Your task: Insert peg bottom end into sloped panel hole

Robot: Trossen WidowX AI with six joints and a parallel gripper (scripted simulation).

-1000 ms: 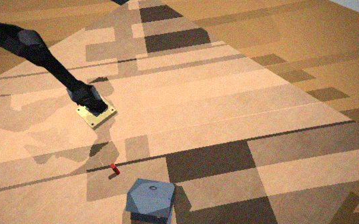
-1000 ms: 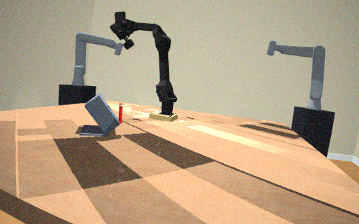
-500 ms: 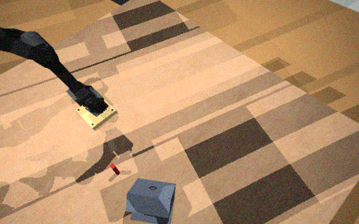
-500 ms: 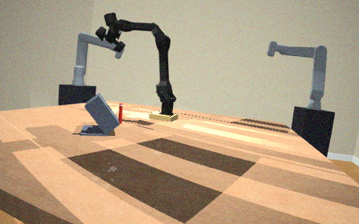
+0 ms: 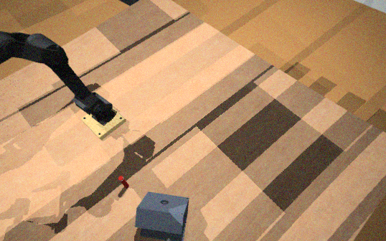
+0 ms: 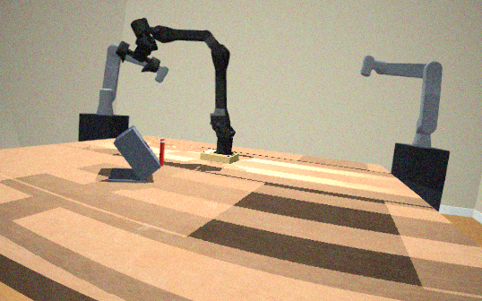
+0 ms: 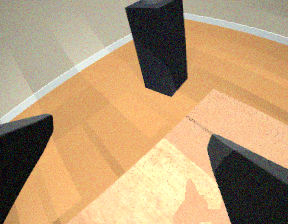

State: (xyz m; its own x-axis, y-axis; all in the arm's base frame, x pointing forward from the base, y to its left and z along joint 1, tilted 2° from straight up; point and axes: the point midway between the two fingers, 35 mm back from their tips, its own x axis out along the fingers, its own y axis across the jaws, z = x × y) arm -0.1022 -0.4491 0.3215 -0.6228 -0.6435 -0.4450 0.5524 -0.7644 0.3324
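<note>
Now: gripper tip 36 cm short of the peg, 32 cm to the right of it and 29 cm above it. Also, from my gripper tip: sloped panel 53 cm ahead, 32 cm to the left, 28 cm below; panel foot 54 cm ahead, 30 cm to the left, 34 cm below.
</note>
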